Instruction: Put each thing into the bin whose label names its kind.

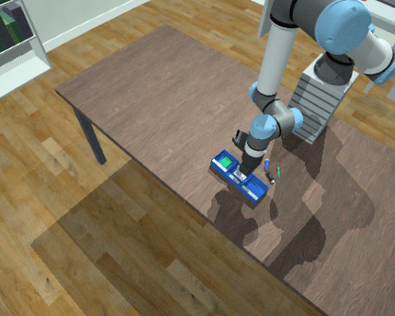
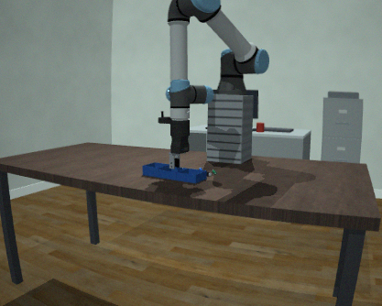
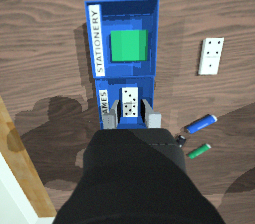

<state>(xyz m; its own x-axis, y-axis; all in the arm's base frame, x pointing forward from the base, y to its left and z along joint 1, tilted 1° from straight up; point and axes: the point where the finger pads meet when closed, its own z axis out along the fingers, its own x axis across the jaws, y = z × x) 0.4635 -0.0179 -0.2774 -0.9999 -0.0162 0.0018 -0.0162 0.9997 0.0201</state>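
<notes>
Right now my hand is 3 cm above the blue three-part bin and 1 cm short of it. The rest, counted from my hand: blue cylinder 13 cm behind, 5 cm below, 4 cm to the left; then black cylinder 9 cm to the left, 9 cm behind, 5 cm below; then green block 8 cm to the right, 4 cm below.
</notes>
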